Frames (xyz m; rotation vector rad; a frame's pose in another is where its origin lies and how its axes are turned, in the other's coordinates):
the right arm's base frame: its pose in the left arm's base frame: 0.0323 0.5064 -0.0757 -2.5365 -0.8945 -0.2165
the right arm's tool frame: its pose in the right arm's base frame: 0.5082 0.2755 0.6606 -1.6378 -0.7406 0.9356
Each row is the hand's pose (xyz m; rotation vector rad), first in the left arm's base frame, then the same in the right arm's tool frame.
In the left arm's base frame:
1: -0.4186 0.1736 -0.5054 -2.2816 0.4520 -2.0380
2: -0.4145 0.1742 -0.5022 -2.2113 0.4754 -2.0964
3: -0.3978 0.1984 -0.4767 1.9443 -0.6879 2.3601
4: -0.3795 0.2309 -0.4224 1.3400 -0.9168 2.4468
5: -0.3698 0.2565 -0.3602 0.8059 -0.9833 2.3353
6: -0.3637 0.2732 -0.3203 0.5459 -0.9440 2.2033
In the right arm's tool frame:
1: -0.6428 0.4470 0.9831 1.3873 1.2182 0.8816
2: -0.6391 0.4493 0.9801 1.3887 1.2496 0.9411
3: -0.6326 0.4648 0.9450 1.2688 1.3169 1.2470
4: -0.6270 0.5053 0.8934 0.9210 1.3726 1.6817
5: -0.6262 0.5565 0.8487 0.4419 1.3919 1.9602
6: -0.6260 0.5893 0.8198 0.1140 1.3968 2.0278

